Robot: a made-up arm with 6 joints.
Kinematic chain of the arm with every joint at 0, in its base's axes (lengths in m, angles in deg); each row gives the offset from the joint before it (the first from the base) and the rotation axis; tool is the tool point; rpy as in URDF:
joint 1: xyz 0 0 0.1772 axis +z
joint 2: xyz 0 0 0 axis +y
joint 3: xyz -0.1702 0 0.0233 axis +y
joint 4: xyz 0.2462 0 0.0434 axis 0.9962 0 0.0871
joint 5: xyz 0 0 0 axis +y
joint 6: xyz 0.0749 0 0.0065 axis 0.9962 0 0.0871
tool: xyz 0 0 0 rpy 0 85 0
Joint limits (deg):
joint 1: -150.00..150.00
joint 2: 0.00..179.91
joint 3: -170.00..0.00
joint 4: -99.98..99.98
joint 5: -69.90..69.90
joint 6: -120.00..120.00
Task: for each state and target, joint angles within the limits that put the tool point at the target. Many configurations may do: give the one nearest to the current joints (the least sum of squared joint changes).
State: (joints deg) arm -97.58 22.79 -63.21 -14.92 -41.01 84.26
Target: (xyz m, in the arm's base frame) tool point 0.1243 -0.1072 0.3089
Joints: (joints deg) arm -51.70 26.01 -14.65 -33.05 -49.37 84.26
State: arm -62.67 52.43 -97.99 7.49 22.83 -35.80
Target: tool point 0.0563 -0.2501 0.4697
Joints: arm -77.96 69.92 -89.32 5.68 23.01 -35.80
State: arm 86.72 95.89 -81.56 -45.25 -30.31 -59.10
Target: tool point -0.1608 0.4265 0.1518
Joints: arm 108.13 144.44 -112.53 -43.06 -23.07 -59.10
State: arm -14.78 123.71 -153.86 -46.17 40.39 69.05
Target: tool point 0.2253 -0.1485 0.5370
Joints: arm -22.88 105.34 -150.97 -46.52 64.38 69.05
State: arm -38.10 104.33 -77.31 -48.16 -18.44 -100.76
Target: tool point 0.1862 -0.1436 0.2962
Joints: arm -42.62 52.10 -34.99 -51.07 -20.45 -100.76
